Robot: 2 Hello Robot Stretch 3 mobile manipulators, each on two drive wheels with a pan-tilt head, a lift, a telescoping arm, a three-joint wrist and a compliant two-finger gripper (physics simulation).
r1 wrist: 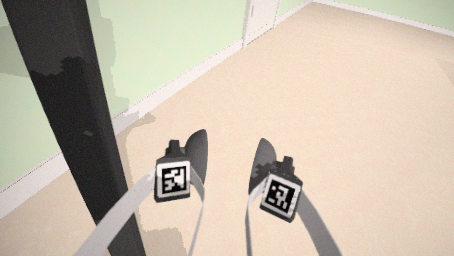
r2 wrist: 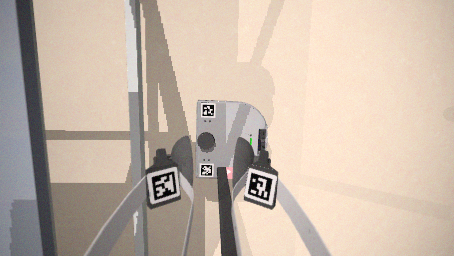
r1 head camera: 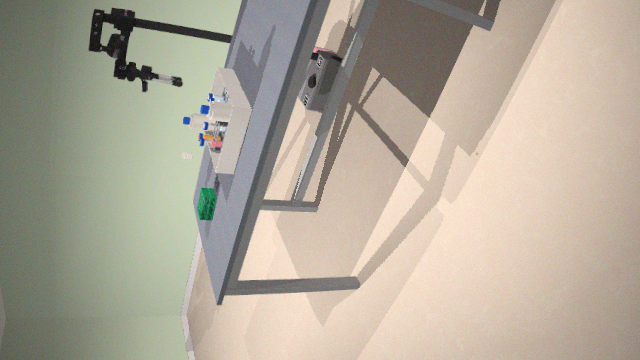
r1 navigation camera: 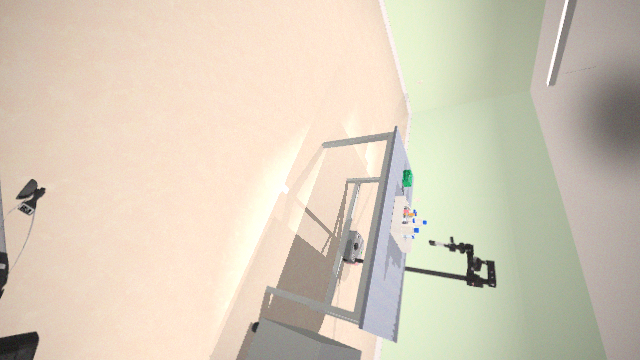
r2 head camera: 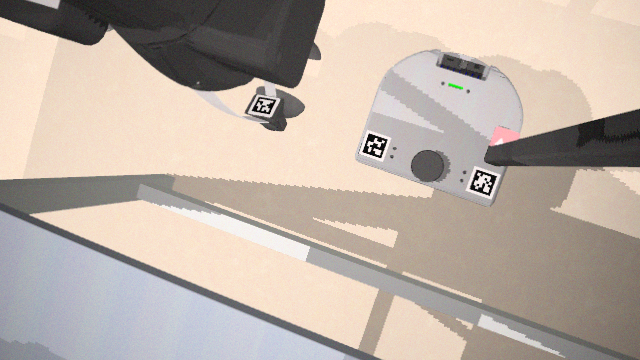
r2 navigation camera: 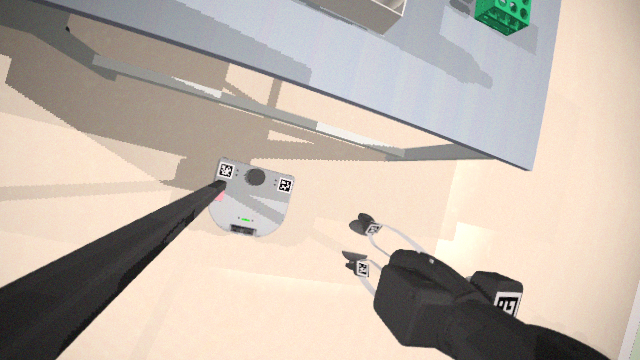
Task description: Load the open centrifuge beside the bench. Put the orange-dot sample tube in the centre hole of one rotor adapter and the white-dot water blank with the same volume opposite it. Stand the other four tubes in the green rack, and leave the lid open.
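An orange-coloured tube [r1 head camera: 212,137] [r1 navigation camera: 411,214] stands among other blue-capped tubes in the beige box [r1 head camera: 236,150] [r1 navigation camera: 398,220] [r2 navigation camera: 367,19]; labels and dots are too small to read. The green rack [r1 head camera: 206,204] [r1 navigation camera: 407,178] [r2 navigation camera: 502,17] stands on the bench near one end, beside the box. The r1 gripper [r1 wrist: 227,165] is open and empty over bare floor, away from the bench. The r2 gripper [r1 head camera: 177,81] [r1 navigation camera: 433,243] [r2 head camera: 302,77] [r2 navigation camera: 356,241] [r2 wrist: 213,160] is open and empty, pointing down beside the bench, off its top. The centrifuge's rotor does not show.
The bench [r1 head camera: 222,250] [r2 head camera: 100,285] [r2 navigation camera: 400,95] [r2 wrist: 12,100] has legs and a low crossbar. The r2 base [r1 head camera: 320,82] [r2 head camera: 440,115] [r2 navigation camera: 252,200] [r2 wrist: 215,132] stands close to its long side. White bottles stand in the box. A grey wheeled cabinet [r1 navigation camera: 295,342] stands at the bench's other end.
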